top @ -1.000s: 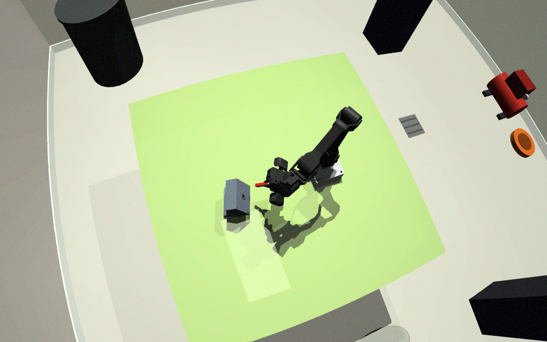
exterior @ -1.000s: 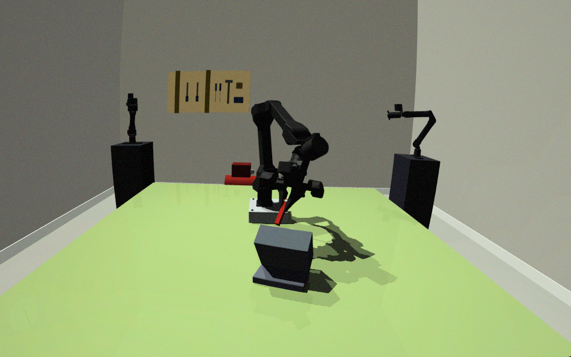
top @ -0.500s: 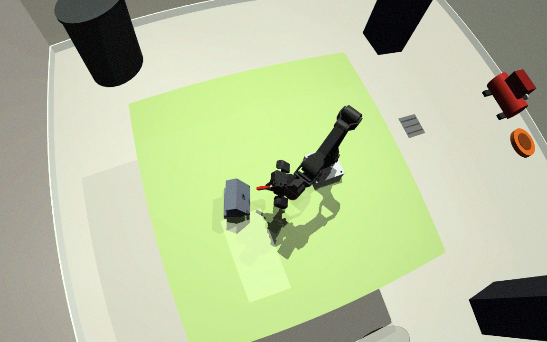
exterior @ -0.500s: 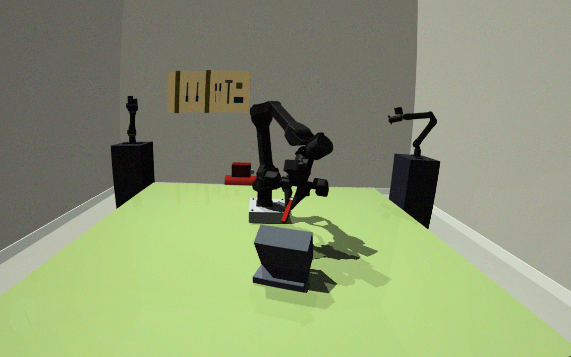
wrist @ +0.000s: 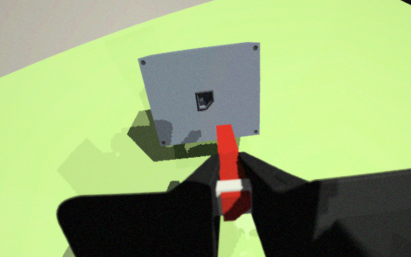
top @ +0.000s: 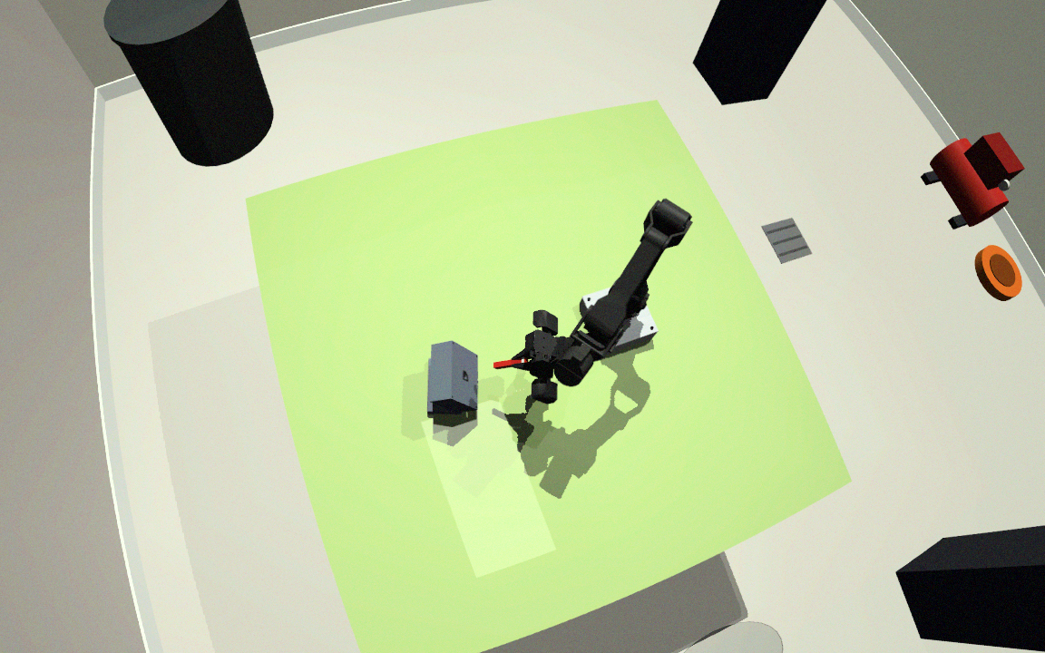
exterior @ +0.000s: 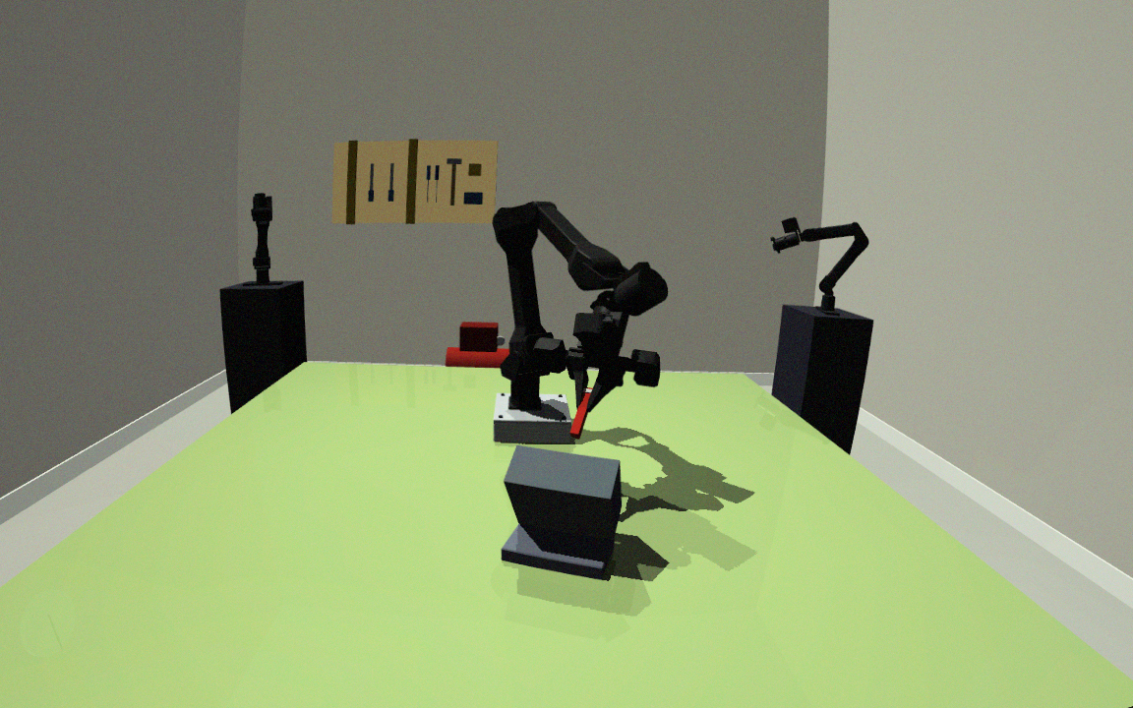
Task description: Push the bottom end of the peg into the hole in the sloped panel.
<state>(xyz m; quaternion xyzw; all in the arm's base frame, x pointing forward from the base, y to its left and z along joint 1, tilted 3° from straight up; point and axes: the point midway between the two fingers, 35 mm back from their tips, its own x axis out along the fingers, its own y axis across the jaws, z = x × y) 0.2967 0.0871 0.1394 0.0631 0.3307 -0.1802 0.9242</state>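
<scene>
The grey sloped panel is 12 cm ahead of my gripper tip, 3 cm to the right of it and 7 cm below it. Round my gripper tip: red square peg 1 cm behind, 1 cm above.
</scene>
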